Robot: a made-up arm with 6 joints. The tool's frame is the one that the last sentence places.
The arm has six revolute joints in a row. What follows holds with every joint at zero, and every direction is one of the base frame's. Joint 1 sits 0.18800 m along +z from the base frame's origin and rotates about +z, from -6.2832 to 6.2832 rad. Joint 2 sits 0.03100 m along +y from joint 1 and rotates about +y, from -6.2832 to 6.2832 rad. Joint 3 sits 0.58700 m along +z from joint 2 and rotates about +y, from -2.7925 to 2.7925 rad. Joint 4 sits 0.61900 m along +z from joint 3 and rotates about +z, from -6.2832 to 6.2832 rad. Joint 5 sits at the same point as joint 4 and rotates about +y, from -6.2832 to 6.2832 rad. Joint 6 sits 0.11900 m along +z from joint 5 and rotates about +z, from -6.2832 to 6.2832 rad. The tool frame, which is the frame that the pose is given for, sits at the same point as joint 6; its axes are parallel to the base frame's.
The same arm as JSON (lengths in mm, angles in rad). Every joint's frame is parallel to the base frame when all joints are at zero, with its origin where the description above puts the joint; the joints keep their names.
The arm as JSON. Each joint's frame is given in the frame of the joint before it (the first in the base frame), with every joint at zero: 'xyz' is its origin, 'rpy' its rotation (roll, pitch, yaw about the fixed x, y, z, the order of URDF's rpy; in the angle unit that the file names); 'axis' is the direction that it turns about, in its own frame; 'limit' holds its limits. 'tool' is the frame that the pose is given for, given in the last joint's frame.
{"units": {"length": "mm", "angle": "rad"}, "joints": [
  {"name": "joint 1", "type": "revolute", "origin": {"xyz": [0.0, 0.0, 188.0], "rpy": [0.0, 0.0, 0.0]}, "axis": [0.0, 0.0, 1.0], "limit": {"lower": -6.2832, "upper": 6.2832}},
  {"name": "joint 2", "type": "revolute", "origin": {"xyz": [0.0, 31.0, 0.0], "rpy": [0.0, 0.0, 0.0]}, "axis": [0.0, 1.0, 0.0], "limit": {"lower": -6.2832, "upper": 6.2832}},
  {"name": "joint 3", "type": "revolute", "origin": {"xyz": [0.0, 0.0, 587.0], "rpy": [0.0, 0.0, 0.0]}, "axis": [0.0, 1.0, 0.0], "limit": {"lower": -2.7925, "upper": 2.7925}},
  {"name": "joint 4", "type": "revolute", "origin": {"xyz": [0.0, 0.0, 619.0], "rpy": [0.0, 0.0, 0.0]}, "axis": [0.0, 0.0, 1.0], "limit": {"lower": -6.2832, "upper": 6.2832}},
  {"name": "joint 5", "type": "revolute", "origin": {"xyz": [0.0, 0.0, 0.0], "rpy": [0.0, 0.0, 0.0]}, "axis": [0.0, 1.0, 0.0], "limit": {"lower": -6.2832, "upper": 6.2832}},
  {"name": "joint 6", "type": "revolute", "origin": {"xyz": [0.0, 0.0, 119.0], "rpy": [0.0, 0.0, 0.0]}, "axis": [0.0, 0.0, 1.0], "limit": {"lower": -6.2832, "upper": 6.2832}}
], "tool": {"origin": {"xyz": [0.0, 0.0, 0.0], "rpy": [0.0, 0.0, 0.0]}}}

